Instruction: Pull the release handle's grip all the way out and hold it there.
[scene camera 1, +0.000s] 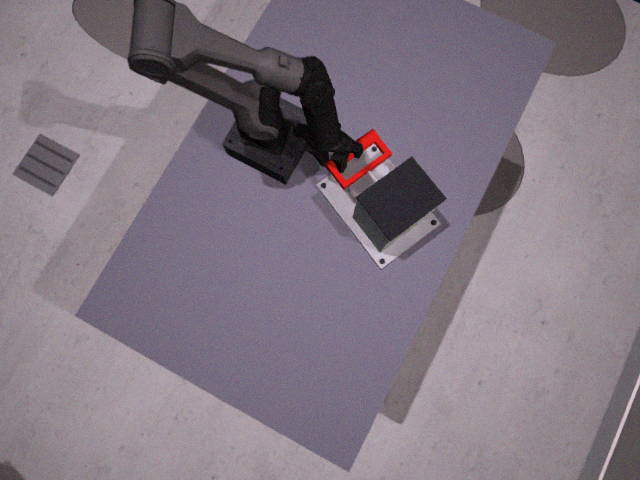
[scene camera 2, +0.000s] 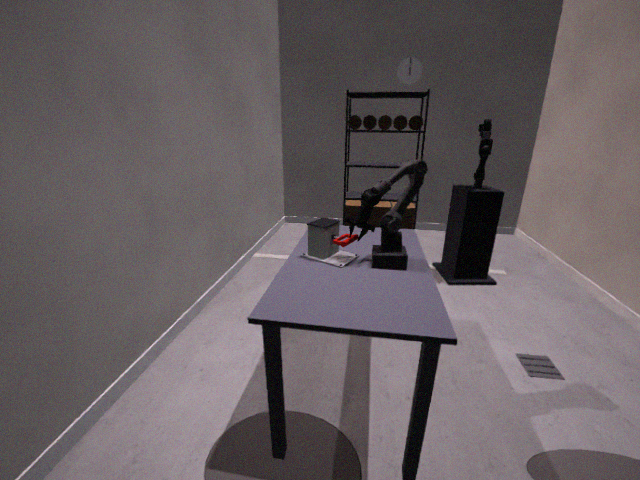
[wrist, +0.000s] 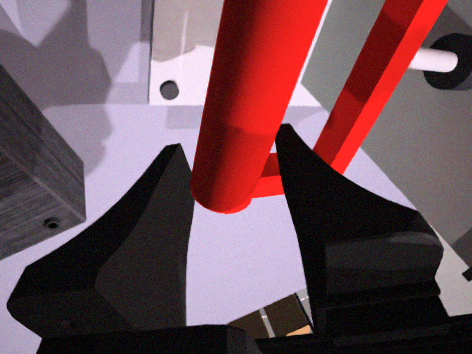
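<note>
The gripper (scene camera 1: 334, 166), (wrist: 231, 154) is visible both to scene camera 1 and to the wrist view.
</note>
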